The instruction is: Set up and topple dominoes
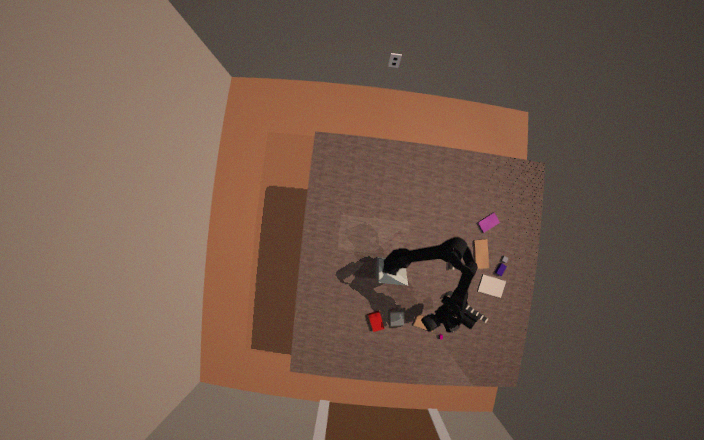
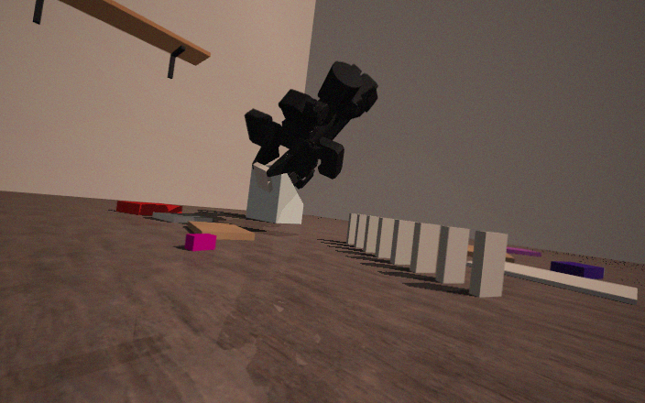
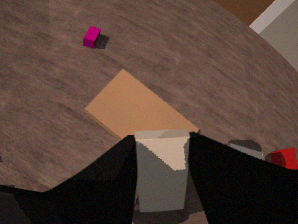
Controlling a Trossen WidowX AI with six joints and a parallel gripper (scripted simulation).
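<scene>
My gripper tip is now 50 mm to the left of the tan slab and 90 mm above it. From my gripper tip the other things lie so: magenta cube: 110 mm ahead, 110 mm to the right, 90 mm below; then red block: 260 mm behind, 100 mm to the right, 90 mm below; then white tile: 150 mm behind, 60 mm to the right, 90 mm below.
</scene>
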